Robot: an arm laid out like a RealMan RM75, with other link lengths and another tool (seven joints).
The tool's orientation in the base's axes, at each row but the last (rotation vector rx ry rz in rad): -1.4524 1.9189 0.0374; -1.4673 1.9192 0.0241; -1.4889 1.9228 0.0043; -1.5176 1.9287 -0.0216; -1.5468 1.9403 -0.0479; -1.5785 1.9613 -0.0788; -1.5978 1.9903 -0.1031; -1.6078 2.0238 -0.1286; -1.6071 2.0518 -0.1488
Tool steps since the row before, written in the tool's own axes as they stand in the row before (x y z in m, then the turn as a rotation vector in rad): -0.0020 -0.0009 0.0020 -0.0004 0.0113 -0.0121; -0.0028 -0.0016 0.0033 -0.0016 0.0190 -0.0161; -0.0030 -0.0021 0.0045 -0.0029 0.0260 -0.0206; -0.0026 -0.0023 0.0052 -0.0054 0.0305 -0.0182; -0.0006 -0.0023 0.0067 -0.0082 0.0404 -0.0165; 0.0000 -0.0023 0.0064 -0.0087 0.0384 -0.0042; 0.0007 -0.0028 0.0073 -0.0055 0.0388 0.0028; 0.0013 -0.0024 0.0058 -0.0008 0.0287 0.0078; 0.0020 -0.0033 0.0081 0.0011 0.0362 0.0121
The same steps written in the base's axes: 0.0020 0.0022 0.0000 -0.0158 -0.0007 0.0049; 0.0034 0.0032 -0.0003 -0.0243 0.0014 0.0055; 0.0044 0.0036 -0.0010 -0.0324 0.0031 0.0068; 0.0049 0.0035 -0.0018 -0.0348 0.0076 0.0044; 0.0054 0.0022 -0.0041 -0.0422 0.0137 0.0003; 0.0051 0.0014 -0.0042 -0.0344 0.0175 -0.0087; 0.0058 0.0007 -0.0052 -0.0318 0.0167 -0.0159; 0.0046 -0.0004 -0.0044 -0.0213 0.0108 -0.0178; 0.0063 -0.0010 -0.0063 -0.0261 0.0122 -0.0250
